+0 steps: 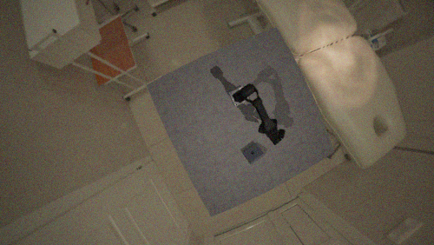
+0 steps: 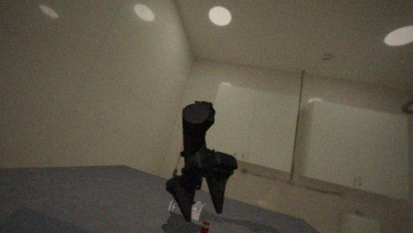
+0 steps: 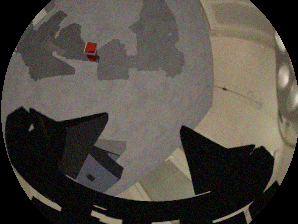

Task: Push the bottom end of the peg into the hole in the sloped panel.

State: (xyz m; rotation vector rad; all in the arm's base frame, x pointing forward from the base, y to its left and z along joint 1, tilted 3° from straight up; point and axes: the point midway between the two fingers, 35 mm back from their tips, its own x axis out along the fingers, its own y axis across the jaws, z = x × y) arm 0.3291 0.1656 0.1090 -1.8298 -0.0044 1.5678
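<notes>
My gripper tip is 100 mm past the red peg, 20 mm to the left of it and 70 mm above it. The rest, counted from my gripper tip: grey sloped panel 140 mm ahead, 180 mm to the right, 80 mm below.
</notes>
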